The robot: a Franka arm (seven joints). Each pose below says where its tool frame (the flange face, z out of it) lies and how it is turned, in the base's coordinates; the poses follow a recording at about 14 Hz.
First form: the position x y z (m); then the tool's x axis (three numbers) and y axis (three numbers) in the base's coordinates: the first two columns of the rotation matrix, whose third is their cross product.
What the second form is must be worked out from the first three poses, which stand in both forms.
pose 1, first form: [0.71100 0.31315 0.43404 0.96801 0.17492 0.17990 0.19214 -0.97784 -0.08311]
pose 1, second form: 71.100 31.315 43.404; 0.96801 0.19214 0.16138; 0.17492 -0.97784 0.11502; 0.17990 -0.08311 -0.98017
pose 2, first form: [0.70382 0.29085 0.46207 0.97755 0.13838 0.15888 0.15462 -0.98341 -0.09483]
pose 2, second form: 70.382 29.085 46.207; 0.97755 0.15462 0.14312; 0.13838 -0.98341 0.11727; 0.15888 -0.09483 -0.98273
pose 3, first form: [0.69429 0.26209 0.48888 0.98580 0.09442 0.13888 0.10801 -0.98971 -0.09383]
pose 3, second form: 69.429 26.209 48.888; 0.98580 0.10801 0.12859; 0.09442 -0.98971 0.10750; 0.13888 -0.09383 -0.98585
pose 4, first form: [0.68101 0.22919 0.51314 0.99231 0.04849 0.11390 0.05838 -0.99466 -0.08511]
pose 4, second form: 68.101 22.919 51.314; 0.99231 0.05838 0.10916; 0.04849 -0.99466 0.09110; 0.11390 -0.08511 -0.98984
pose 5, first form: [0.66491 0.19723 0.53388 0.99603 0.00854 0.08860 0.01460 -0.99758 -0.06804]
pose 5, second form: 66.491 19.723 53.388; 0.99603 0.01460 0.08780; 0.00854 -0.99758 0.06906; 0.08860 -0.06804 -0.99374
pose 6, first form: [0.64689 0.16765 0.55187 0.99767 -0.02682 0.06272 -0.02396 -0.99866 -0.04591]
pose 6, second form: 64.689 16.765 55.187; 0.99767 -0.02396 0.06387; -0.02682 -0.99866 0.04430; 0.06272 -0.04591 -0.99698
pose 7, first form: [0.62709 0.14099 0.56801 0.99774 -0.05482 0.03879 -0.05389 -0.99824 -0.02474]
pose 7, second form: 62.709 14.099 56.801; 0.99774 -0.05389 0.04008; -0.05482 -0.99824 0.02259; 0.03879 -0.02474 -0.99894
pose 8, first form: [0.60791 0.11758 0.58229 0.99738 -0.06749 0.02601 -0.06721 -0.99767 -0.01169]
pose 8, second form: 60.791 11.758 58.229; 0.99738 -0.06721 0.02674; -0.06749 -0.99767 0.00991; 0.02601 -0.01169 -0.99959
